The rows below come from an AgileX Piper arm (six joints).
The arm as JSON. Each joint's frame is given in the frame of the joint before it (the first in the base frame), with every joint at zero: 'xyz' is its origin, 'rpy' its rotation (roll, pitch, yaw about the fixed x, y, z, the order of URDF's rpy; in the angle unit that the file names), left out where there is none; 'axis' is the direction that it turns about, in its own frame. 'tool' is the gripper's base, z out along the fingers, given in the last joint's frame.
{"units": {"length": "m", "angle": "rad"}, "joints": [
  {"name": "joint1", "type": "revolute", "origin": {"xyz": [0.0, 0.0, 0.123], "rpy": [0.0, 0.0, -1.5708]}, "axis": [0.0, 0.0, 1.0]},
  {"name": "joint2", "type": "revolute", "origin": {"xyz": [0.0, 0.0, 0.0], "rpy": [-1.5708, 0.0, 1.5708]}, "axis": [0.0, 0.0, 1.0]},
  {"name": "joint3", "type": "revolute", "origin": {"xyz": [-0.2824, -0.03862, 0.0], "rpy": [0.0, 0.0, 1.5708]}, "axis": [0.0, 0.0, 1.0]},
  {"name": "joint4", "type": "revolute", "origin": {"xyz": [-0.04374, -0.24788, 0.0], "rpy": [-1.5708, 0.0, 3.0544]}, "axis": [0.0, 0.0, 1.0]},
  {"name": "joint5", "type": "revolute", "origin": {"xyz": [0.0, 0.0, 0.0], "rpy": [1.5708, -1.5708, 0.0]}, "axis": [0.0, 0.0, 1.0]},
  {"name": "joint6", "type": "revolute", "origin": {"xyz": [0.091, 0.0, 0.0], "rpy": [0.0, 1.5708, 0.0]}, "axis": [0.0, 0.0, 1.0]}
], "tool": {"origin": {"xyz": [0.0, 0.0, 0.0], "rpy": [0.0, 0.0, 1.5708]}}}
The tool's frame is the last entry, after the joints.
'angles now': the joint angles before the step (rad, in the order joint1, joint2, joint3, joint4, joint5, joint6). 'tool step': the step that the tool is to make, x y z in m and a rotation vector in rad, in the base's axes. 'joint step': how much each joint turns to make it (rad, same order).
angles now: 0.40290, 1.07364, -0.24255, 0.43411, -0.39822, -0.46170
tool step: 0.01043, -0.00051, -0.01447, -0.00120, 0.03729, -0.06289
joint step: 0.00132, 0.10877, -0.00001, 0.05253, -0.08185, 0.00326
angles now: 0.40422, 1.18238, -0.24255, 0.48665, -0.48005, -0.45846
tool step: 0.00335, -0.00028, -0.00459, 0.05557, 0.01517, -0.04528
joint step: -0.00005, 0.03621, 0.00001, 0.00929, -0.03206, 0.07057
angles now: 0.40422, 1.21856, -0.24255, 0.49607, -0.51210, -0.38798
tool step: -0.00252, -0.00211, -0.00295, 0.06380, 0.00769, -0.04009
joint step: 0.00002, 0.00129, 0.01680, 0.00439, -0.02062, 0.07549
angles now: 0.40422, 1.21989, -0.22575, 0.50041, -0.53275, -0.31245
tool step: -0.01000, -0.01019, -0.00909, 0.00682, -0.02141, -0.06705
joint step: -0.00006, 0.00083, 0.06547, 0.04026, -0.09741, 0.01510
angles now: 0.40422, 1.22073, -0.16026, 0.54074, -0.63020, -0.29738
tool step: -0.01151, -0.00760, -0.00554, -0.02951, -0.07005, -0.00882
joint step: -0.00003, -0.00003, 0.07477, -0.04420, -0.13605, 0.02937
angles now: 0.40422, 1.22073, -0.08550, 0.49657, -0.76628, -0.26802
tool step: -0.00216, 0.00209, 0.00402, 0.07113, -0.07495, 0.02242
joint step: 0.00001, 0.00001, 0.02067, -0.08725, -0.08733, 0.12354
